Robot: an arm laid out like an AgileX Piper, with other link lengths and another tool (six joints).
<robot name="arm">
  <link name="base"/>
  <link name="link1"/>
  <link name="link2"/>
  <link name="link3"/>
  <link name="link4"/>
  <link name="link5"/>
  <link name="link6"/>
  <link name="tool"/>
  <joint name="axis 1" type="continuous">
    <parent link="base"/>
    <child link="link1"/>
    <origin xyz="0 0 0.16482" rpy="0 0 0"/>
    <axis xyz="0 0 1"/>
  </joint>
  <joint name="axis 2" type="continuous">
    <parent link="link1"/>
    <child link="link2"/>
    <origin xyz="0 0 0" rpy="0 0 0"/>
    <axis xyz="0 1 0"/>
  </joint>
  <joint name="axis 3" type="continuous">
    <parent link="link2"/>
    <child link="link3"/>
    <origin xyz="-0.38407 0 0.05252" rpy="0 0 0"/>
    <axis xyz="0 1 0"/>
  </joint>
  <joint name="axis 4" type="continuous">
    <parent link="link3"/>
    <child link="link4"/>
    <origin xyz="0.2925 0 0.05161" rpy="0 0 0"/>
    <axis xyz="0.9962 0 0.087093"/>
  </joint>
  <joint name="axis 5" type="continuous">
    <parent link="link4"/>
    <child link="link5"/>
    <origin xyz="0 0 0" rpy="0 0 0"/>
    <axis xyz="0 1 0"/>
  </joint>
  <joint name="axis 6" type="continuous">
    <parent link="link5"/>
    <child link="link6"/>
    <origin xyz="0.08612 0 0.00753" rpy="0 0 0"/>
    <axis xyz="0.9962 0 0.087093"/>
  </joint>
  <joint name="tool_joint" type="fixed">
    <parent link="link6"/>
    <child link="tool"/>
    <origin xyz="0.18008 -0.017 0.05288" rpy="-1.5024 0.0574 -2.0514"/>
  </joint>
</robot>
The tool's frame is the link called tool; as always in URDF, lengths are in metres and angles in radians. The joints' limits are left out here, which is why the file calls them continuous.
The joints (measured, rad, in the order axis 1, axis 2, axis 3, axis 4, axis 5, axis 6), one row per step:
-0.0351, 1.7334, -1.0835, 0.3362, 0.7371, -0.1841
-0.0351, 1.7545, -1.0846, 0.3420, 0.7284, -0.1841
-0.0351, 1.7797, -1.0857, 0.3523, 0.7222, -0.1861
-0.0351, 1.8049, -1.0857, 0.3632, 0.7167, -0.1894
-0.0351, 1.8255, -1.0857, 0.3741, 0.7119, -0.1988
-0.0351, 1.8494, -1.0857, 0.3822, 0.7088, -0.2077
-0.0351, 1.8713, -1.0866, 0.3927, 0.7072, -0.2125
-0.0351, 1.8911, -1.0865, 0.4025, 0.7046, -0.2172
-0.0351, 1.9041, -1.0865, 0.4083, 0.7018, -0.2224
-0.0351, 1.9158, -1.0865, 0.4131, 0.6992, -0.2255
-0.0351, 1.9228, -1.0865, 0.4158, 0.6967, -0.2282
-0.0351, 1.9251, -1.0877, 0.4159, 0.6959, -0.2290
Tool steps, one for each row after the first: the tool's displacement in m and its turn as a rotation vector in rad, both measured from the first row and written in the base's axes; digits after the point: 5 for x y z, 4 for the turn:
0.00235, 0.00011, -0.00893, 0.0037, 0.0117, -0.0056
0.00397, 0.00112, -0.02002, 0.0111, 0.0293, -0.0112
0.00476, 0.00232, -0.03160, 0.0187, 0.0483, -0.0160
0.00548, 0.00376, -0.04091, 0.0245, 0.0621, -0.0150
0.00530, 0.00493, -0.05213, 0.0286, 0.0809, -0.0126
0.00503, 0.00642, -0.06214, 0.0360, 0.0990, -0.0152
0.00454, 0.00771, -0.07140, 0.0425, 0.1151, -0.0178
0.00444, 0.00843, -0.07738, 0.0454, 0.1241, -0.0176
0.00426, 0.00894, -0.08280, 0.0480, 0.1325, -0.0186
0.00436, 0.00916, -0.08599, 0.0490, 0.1365, -0.0187
0.00488, 0.00911, -0.08669, 0.0487, 0.1367, -0.0182

